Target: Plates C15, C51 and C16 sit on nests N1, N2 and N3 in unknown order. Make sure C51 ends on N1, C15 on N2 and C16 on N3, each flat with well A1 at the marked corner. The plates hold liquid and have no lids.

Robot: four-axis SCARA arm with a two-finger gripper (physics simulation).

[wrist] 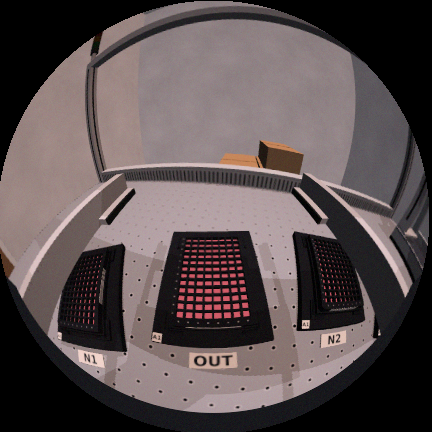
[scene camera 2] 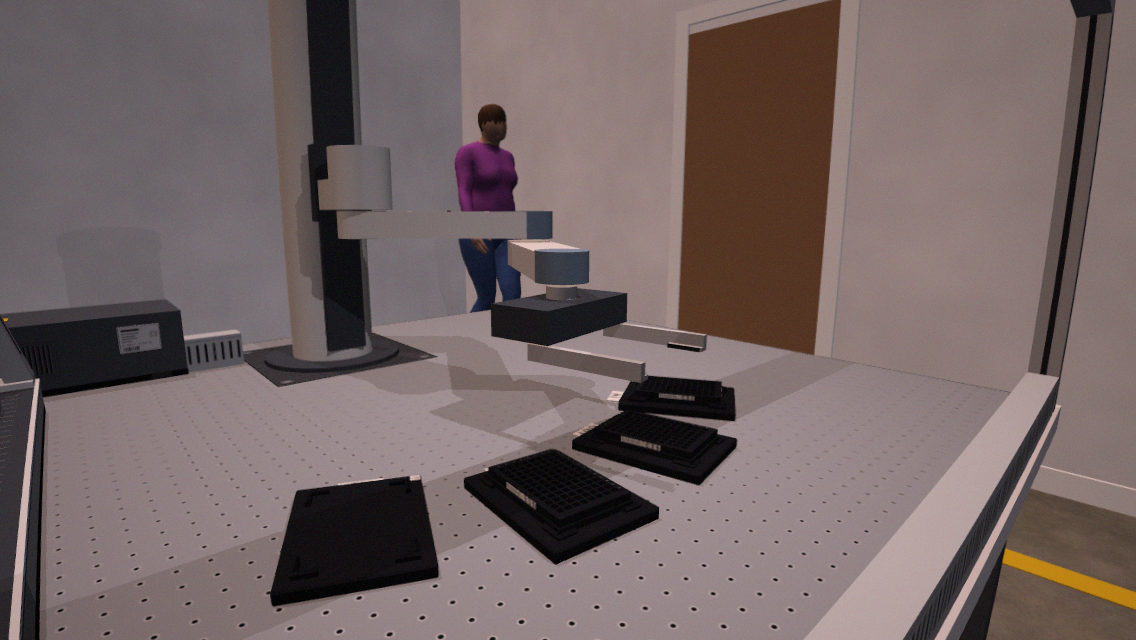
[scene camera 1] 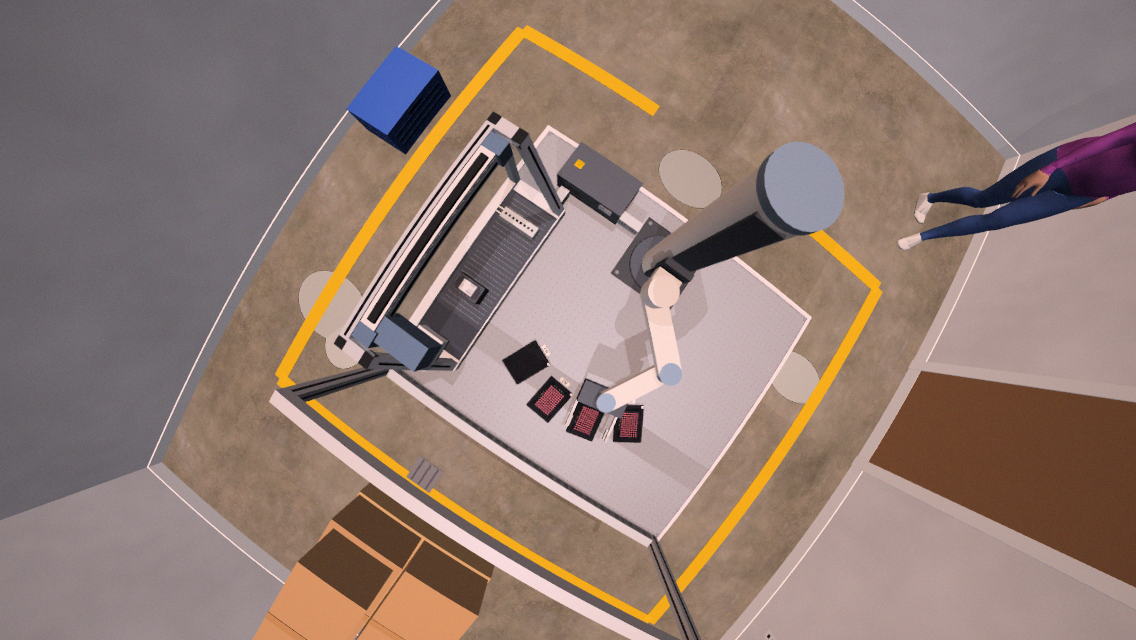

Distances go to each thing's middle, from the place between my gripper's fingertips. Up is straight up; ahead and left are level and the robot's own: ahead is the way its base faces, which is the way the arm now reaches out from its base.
Scene:
I see my gripper 2 cm past the plate C16 (scene camera 2: pixel 670 439) and 10 cm above it. Round my hand: nest N2 (scene camera 2: pixel 590 536): 1 cm behind, 18 cm to the right, 11 cm below; plate C15 (scene camera 2: pixel 557 490): 1 cm behind, 18 cm to the right, 10 cm below; black out nest (scene camera 2: pixel 716 454): 2 cm behind, 11 cm below.

